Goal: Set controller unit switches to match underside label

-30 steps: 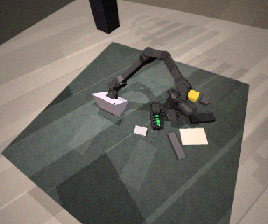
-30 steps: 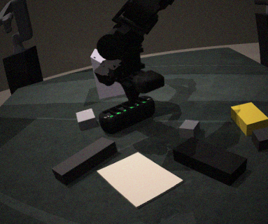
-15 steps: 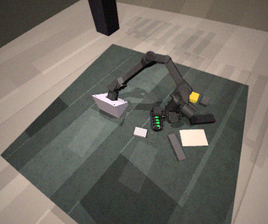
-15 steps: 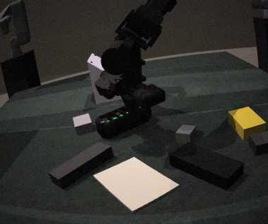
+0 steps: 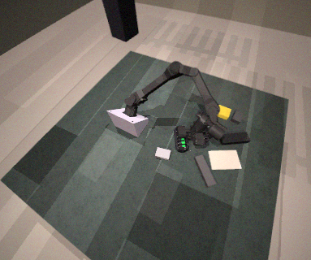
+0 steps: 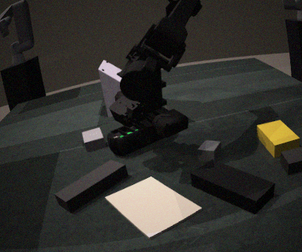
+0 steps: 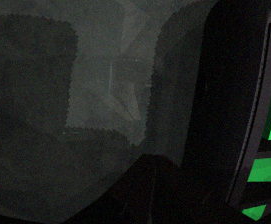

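The grey cube is 7 cm ahead of my gripper tip and 13 cm to the left of it. The rest, counted from my gripper tip: cream plate: 22 cm ahead, 1 cm to the left, 1 cm below; yellow block: 6 cm ahead, 29 cm to the left.
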